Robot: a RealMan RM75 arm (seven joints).
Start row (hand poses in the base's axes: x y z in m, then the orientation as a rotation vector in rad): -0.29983, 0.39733, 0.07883, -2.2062, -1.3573, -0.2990
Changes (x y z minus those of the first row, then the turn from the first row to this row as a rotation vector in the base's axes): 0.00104, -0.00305, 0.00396, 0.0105, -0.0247, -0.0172; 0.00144, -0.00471, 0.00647, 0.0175, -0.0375, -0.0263; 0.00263, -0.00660, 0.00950, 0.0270, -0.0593, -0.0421; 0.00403, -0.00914, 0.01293, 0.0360, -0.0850, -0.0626; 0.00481, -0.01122, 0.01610, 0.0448, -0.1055, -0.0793; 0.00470, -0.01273, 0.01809, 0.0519, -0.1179, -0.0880; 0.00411, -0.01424, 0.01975, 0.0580, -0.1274, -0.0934; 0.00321, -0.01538, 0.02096, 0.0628, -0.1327, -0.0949; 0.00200, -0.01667, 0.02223, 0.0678, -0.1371, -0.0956; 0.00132, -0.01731, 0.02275, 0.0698, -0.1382, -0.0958; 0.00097, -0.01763, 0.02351, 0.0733, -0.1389, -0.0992; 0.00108, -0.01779, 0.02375, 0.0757, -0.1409, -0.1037; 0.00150, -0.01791, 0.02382, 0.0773, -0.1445, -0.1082; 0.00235, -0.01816, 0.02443, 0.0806, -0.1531, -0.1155; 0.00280, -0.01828, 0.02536, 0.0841, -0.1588, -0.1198; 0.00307, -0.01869, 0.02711, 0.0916, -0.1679, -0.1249; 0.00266, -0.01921, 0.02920, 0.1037, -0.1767, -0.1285; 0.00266, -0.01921, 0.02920, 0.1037, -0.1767, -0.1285; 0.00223, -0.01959, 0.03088, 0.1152, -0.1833, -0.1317; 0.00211, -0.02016, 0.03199, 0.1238, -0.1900, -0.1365; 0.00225, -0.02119, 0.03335, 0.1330, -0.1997, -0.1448
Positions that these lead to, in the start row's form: -0.29879, 0.39428, 0.08279, -2.2134, -1.3474, -0.3400; -0.29839, 0.39262, 0.08530, -2.2159, -1.3413, -0.3622; -0.29720, 0.39073, 0.08833, -2.2219, -1.3313, -0.3988; -0.29580, 0.38819, 0.09176, -2.2317, -1.3182, -0.4414; -0.29502, 0.38611, 0.09493, -2.2381, -1.3064, -0.4764; -0.29513, 0.38460, 0.09692, -2.2392, -1.2998, -0.4982; -0.29572, 0.38309, 0.09858, -2.2385, -1.2959, -0.5147; -0.29662, 0.38195, 0.09979, -2.2359, -1.2947, -0.5242; -0.29783, 0.38066, 0.10106, -2.2324, -1.2939, -0.5324; -0.29851, 0.38002, 0.10158, -2.2309, -1.2933, -0.5349; -0.29886, 0.37970, 0.10234, -2.2303, -1.2883, -0.5389; -0.29875, 0.37954, 0.10258, -2.2315, -1.2833, -0.5442; -0.29833, 0.37942, 0.10265, -2.2335, -1.2794, -0.5510; -0.29748, 0.37917, 0.10326, -2.2363, -1.2740, -0.5656; -0.29703, 0.37905, 0.10419, -2.2365, -1.2704, -0.5757; -0.29676, 0.37864, 0.10594, -2.2341, -1.2657, -0.5924; -0.29717, 0.37812, 0.10803, -2.2264, -1.2605, -0.6106; -0.29717, 0.37812, 0.10803, -2.2264, -1.2605, -0.6106; -0.29760, 0.37774, 0.10971, -2.2189, -1.2550, -0.6258; -0.29772, 0.37717, 0.11082, -2.2149, -1.2489, -0.6400; -0.29758, 0.37614, 0.11218, -2.2128, -1.2401, -0.6593
